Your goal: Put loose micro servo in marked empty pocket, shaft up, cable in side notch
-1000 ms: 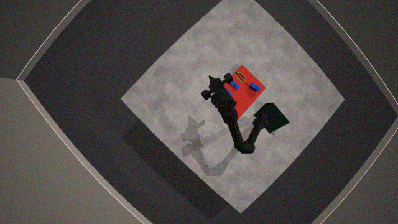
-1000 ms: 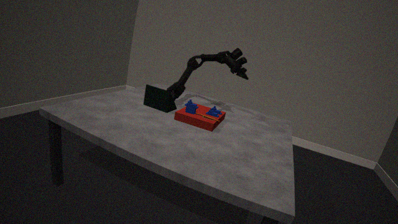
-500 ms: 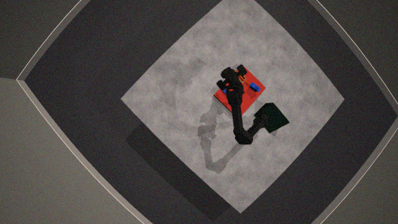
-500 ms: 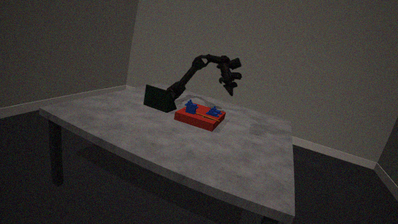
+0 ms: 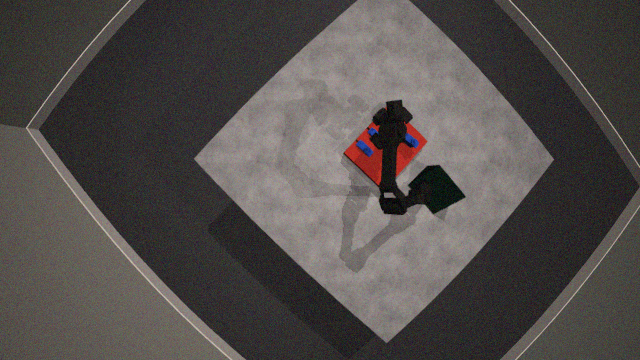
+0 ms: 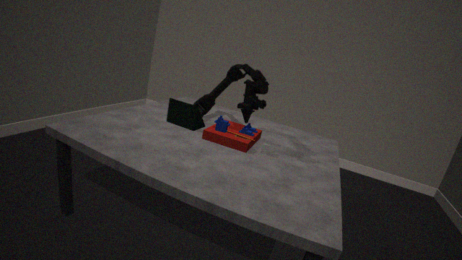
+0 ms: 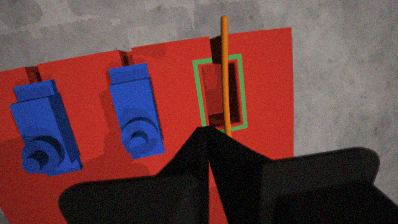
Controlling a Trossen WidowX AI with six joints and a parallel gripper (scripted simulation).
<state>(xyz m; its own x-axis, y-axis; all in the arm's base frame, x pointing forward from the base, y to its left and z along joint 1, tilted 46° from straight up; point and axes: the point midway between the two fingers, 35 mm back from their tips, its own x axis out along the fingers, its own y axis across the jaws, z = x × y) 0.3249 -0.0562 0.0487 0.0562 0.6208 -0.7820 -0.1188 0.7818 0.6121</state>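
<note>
Now: gripper tip 11 cm past the red deck, 3 cm to the right of it and 9 cm above it.
</note>
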